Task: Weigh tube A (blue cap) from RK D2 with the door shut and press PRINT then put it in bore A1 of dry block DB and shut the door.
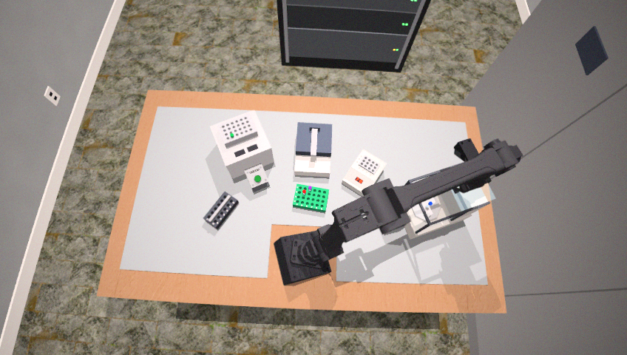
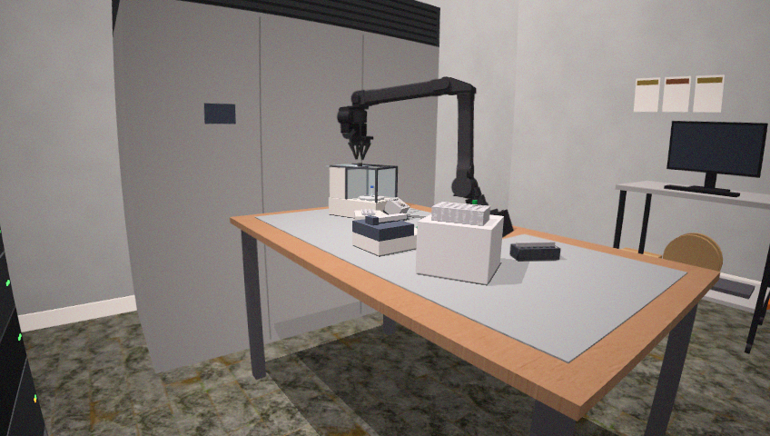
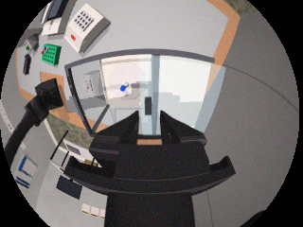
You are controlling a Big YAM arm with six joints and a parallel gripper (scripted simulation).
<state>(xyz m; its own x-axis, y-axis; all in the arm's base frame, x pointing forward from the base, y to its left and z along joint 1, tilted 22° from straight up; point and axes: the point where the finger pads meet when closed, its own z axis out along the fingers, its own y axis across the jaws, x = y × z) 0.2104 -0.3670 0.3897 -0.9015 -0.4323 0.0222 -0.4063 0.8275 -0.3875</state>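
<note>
Now: hand 10 mm short of the balance door, 20 mm to the left of it and 30 mm above it. From my hand the other things lie so: green rack RK (20 mm behind, 490 mm to the left, 230 mm below); then white print key (90 mm behind, 190 mm to the left, 180 mm below); then dry block DB (100 mm ahead, 290 mm to the left, 210 mm below).
</note>
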